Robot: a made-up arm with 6 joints.
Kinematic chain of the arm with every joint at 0, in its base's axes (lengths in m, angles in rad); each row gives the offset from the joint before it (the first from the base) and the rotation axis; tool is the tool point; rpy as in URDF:
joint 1: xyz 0 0 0.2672 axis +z
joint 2: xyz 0 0 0 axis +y
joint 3: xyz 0.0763 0 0.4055 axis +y
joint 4: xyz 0.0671 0 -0.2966 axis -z
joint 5: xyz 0 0 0 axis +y
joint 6: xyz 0.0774 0 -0.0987 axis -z
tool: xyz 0 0 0 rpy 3.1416 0 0
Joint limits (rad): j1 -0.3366..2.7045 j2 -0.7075..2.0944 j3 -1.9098..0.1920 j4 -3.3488..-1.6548 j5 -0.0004..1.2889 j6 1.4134..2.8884
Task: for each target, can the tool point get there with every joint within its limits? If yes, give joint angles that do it. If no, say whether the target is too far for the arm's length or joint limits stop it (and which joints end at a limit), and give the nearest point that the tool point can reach.
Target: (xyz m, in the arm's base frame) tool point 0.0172 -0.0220 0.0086
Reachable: yes | joints 2.1528 1.7504 -0.2763 -2.5632 0.6991 2.5193
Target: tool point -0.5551 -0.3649 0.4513
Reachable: no: joint limits stop it (at a limit: joint 1, joint 4, joint 5) | nearest point -0.3484 0.0776 0.4513 | short by 0.488 m
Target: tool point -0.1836 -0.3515 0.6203
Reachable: no: joint limits stop it (at a limit: joint 1, joint 2, joint 4, joint 5) | nearest point -0.2086 0.0123 0.6166 | short by 0.365 m
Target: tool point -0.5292 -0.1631 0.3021
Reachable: no: joint limits stop it (at a limit: joint 1, joint 4, joint 5) | nearest point -0.4045 0.1038 0.3021 | short by 0.295 m
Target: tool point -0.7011 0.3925 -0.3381
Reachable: no: too far | nearest point -0.5460 0.3057 -0.2042 | short by 0.223 m
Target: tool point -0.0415 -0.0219 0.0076
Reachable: yes | joints 1.2311 1.8270 -0.3679 -2.3263 0.3086 1.5292
